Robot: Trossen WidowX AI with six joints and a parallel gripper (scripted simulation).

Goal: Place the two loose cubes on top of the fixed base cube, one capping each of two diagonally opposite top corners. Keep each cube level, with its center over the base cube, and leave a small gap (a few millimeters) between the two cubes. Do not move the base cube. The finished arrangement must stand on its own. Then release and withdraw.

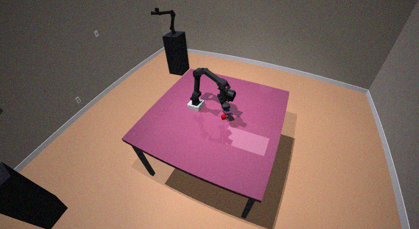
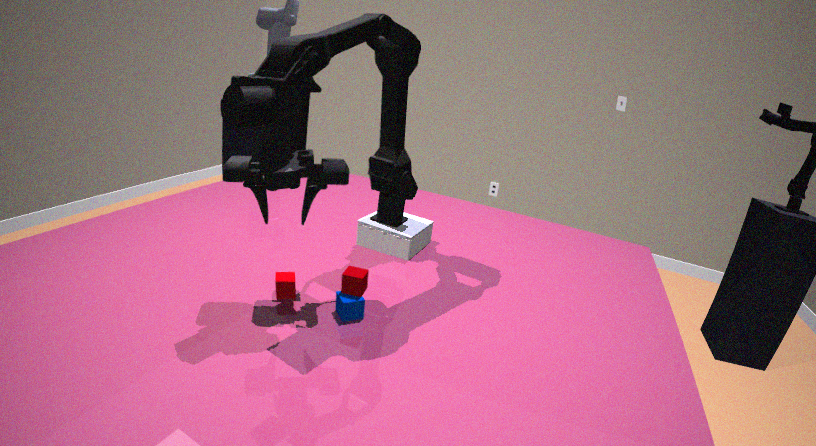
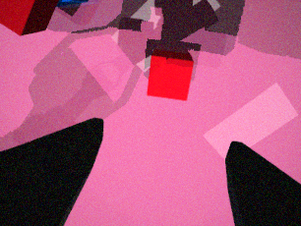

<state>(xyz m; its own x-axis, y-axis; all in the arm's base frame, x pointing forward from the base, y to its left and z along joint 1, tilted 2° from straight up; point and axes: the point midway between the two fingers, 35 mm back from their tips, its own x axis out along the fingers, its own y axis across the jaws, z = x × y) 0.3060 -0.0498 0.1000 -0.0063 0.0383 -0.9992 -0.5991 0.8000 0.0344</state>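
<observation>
The blue cube is 1 cm behind my gripper tip, 12 cm to the left of it and 11 cm below it.
</observation>
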